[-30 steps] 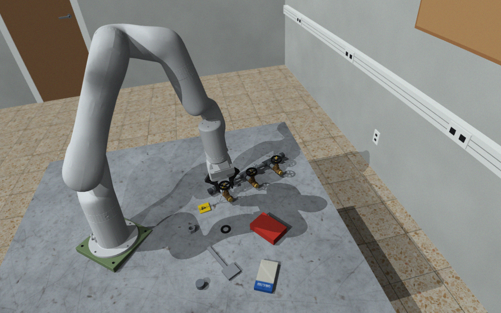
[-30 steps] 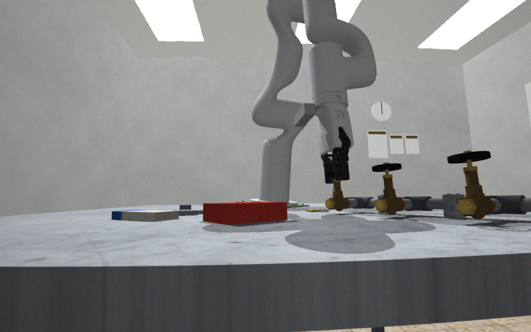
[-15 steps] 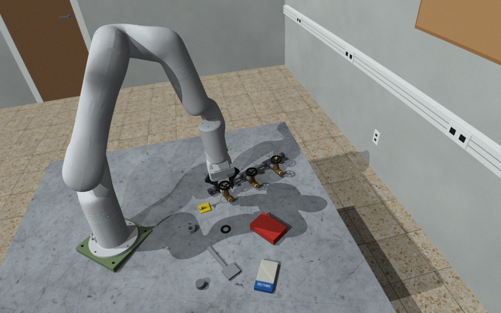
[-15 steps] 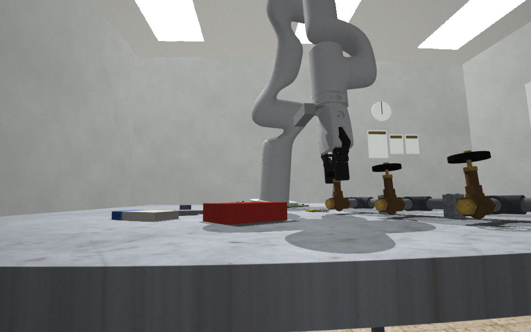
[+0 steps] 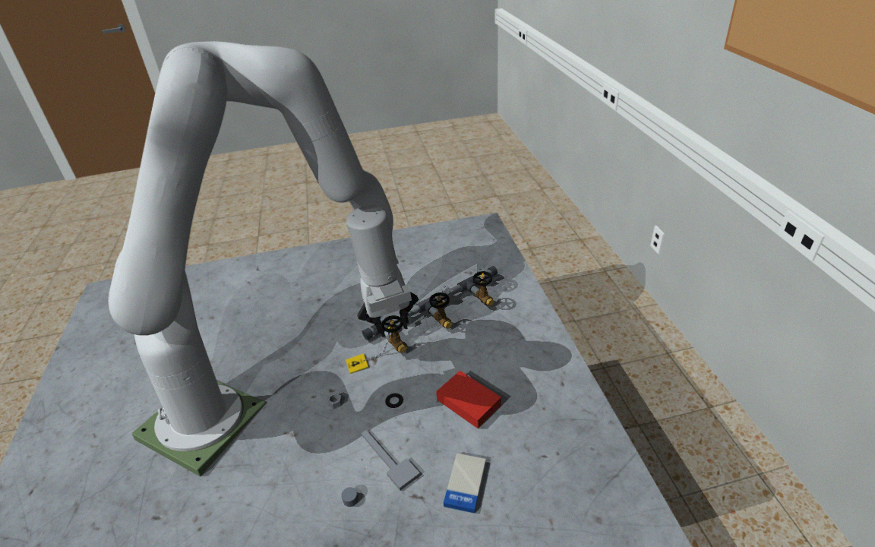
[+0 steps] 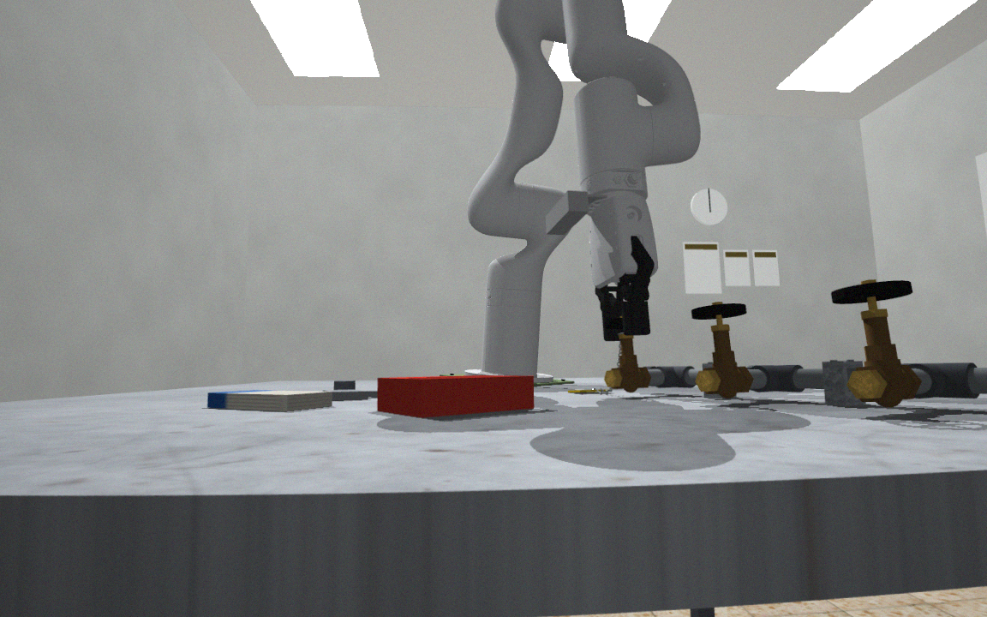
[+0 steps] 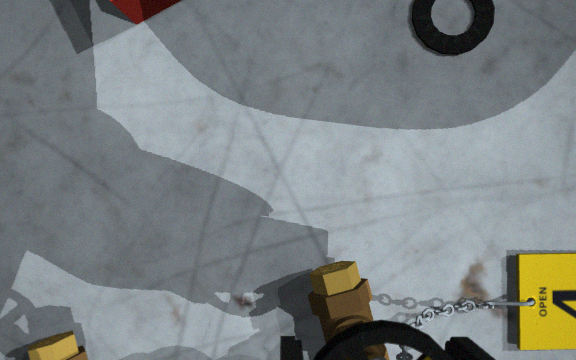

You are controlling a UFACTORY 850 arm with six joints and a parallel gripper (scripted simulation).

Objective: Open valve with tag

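Now: hand 9 cm past the yellow tag, 2 cm to the left of it and 9 cm above it. Also, from my hand: black washer: 4 cm behind, 16 cm to the right, 9 cm below; red block: 13 cm ahead, 21 cm to the right, 8 cm below; grey nut: 17 cm behind, 12 cm to the right, 8 cm below.
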